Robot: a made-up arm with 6 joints. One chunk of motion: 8 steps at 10 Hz.
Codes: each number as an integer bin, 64 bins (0 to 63) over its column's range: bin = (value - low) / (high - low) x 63, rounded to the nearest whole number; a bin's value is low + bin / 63 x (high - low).
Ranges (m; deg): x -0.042..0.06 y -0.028..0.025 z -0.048..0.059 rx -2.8..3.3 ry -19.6..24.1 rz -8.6..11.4
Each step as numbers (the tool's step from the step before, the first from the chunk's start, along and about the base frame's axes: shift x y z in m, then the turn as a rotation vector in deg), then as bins.
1 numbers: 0.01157 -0.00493 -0.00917 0.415 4.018 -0.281
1 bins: 33 27 23 33 34 26
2 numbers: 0.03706 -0.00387 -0.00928 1.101 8.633 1.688
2 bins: 49 29 23 40 41 32
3 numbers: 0.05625 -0.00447 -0.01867 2.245 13.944 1.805
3 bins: 61 28 17 52 48 33
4 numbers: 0.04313 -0.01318 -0.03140 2.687 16.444 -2.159
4 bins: 53 18 10 57 52 20
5 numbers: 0.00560 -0.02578 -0.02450 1.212 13.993 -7.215
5 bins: 29 3 14 41 48 4
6 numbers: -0.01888 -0.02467 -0.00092 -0.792 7.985 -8.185
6 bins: 14 4 28 21 40 1
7 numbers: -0.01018 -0.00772 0.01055 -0.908 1.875 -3.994
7 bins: 20 24 34 20 31 15
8 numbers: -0.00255 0.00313 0.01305 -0.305 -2.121 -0.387
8 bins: 24 37 36 26 25 26
